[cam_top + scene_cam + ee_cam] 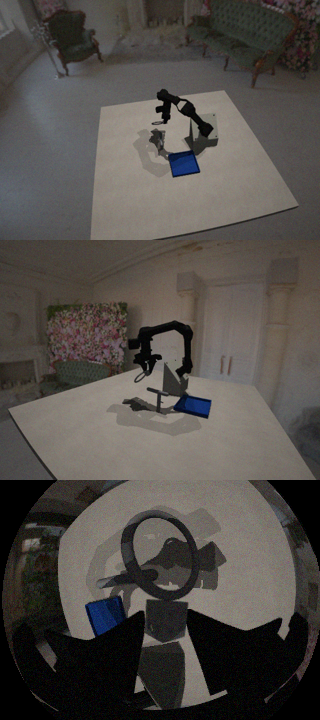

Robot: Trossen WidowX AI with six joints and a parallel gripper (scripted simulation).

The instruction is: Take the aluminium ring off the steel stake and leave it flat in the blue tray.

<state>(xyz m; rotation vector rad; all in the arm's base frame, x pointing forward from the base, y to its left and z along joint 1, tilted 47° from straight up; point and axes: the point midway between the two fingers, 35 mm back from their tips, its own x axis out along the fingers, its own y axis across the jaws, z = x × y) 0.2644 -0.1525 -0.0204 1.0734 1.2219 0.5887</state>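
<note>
The blue tray lies 280 mm to the left of my gripper tip, 170 mm below it and 80 mm behind it. From my gripper tip the other things lie so: aluminium ring (50 mm ahead, 10 mm to the right, 10 mm below).
</note>
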